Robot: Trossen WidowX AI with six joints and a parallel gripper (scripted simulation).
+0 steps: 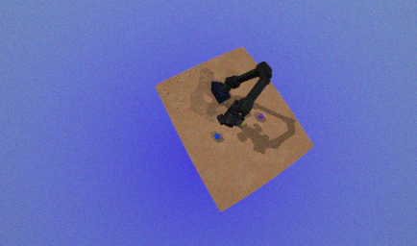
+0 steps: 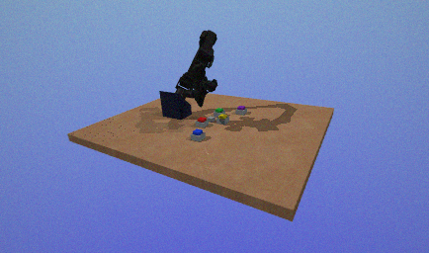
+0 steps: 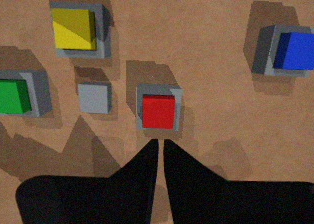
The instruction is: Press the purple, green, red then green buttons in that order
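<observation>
My gripper tip is now 160 mm to the right of the green button, 70 mm above it and 10 mm past it. The rest, counted from my gripper tip: yellow button 90 mm to the left, 70 mm below, 70 mm ahead; small grey block 90 mm below, 70 mm to the left; red button 70 mm below.
</observation>
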